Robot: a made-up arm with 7 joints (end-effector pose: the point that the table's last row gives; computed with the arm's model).
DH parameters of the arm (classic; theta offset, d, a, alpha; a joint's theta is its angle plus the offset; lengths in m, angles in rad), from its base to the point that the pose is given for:
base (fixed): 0 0.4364 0.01 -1.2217
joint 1: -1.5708 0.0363 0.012 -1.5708
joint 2: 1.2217 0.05 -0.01 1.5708
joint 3: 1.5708 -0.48 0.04 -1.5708
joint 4: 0 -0.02 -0.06 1.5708
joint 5: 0 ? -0.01 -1.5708
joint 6: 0 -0.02 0 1.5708
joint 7: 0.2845 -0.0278 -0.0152 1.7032
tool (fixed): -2.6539 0.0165 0 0
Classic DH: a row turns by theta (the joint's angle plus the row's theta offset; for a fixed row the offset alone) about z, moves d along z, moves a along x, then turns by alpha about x.
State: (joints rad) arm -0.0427 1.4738 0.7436 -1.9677 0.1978 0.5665 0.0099
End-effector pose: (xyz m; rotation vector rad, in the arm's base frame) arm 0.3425 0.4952 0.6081 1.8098 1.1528 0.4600
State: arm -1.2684 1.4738 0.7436 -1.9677 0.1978 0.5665 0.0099
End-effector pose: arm 0.1301 0.3863 0.9071 1.3372 -0.0191 1.0389
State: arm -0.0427 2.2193 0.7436 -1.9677 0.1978 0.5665 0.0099
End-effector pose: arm 0.3280 0.2793 0.8909 2.4080 1.0753 1.0140
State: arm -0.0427 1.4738 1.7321 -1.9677 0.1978 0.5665 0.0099
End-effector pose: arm 0.0682 0.5145 0.7555 1.2248 0.5323 1.2129
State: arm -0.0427 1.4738 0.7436 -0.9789 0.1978 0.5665 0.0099
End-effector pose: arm 0.2719 0.7353 0.5097 0.8096 1.7325 0.3105
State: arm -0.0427 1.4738 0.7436 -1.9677 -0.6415 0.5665 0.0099
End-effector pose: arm 0.3257 0.5221 0.6371 1.7416 1.4291 1.4296
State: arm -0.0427 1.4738 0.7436 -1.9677 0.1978 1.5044 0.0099
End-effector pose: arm 0.3271 0.5101 0.5892 0.9499 1.8528 0.2290
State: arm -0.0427 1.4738 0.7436 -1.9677 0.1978 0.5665 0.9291
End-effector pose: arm 0.3422 0.4765 0.6147 1.3294 0.5379 -0.1054
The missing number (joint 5, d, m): -0.25
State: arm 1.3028 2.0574 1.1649 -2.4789 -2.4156 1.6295 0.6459
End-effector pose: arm 0.3278 0.3064 0.5193 1.5351 -0.5538 1.8484
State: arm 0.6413 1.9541 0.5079 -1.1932 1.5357 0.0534 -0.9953
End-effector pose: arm 0.3509 0.6418 0.5771 1.9632 1.8683 -0.0692
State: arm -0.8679 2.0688 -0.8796 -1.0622 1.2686 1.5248 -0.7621
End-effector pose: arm 0.1703 0.6345 0.7149 0.3972 2.7486 -0.9853
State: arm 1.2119 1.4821 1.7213 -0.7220 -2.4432 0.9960 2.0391
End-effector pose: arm -0.1005 0.7513 0.6521 -1.6460 -1.6822 -2.0208
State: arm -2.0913 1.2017 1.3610 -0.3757 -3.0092 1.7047 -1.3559
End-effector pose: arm 0.2932 0.5103 0.8824 0.8215 -2.7546 0.7509
